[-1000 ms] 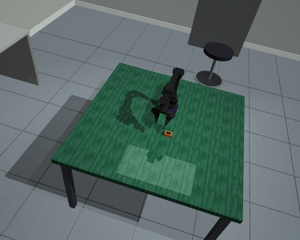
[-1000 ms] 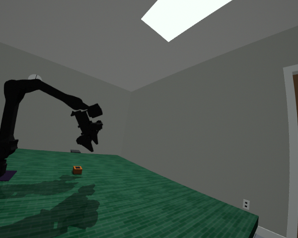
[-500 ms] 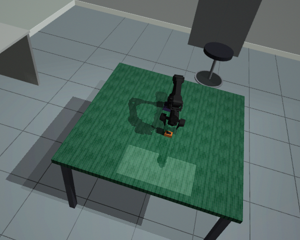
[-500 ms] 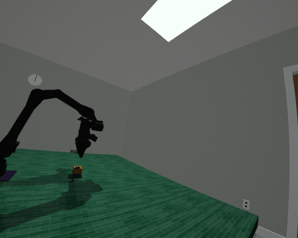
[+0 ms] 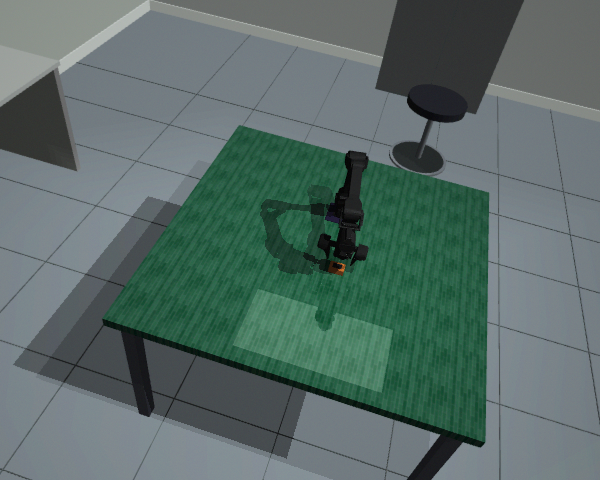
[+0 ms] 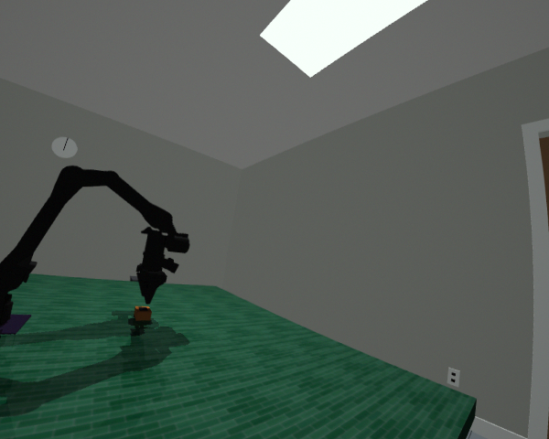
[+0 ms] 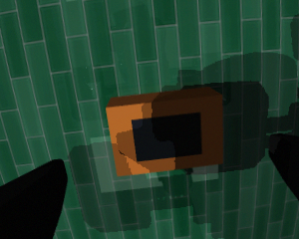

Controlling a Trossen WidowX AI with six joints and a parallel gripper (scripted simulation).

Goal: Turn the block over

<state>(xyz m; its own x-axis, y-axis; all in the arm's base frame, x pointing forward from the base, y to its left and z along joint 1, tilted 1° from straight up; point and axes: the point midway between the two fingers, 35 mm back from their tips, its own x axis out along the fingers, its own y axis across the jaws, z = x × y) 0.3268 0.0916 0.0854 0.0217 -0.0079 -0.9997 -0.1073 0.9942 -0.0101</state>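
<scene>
Right now my gripper tip is 30 mm above the orange block.
</scene>
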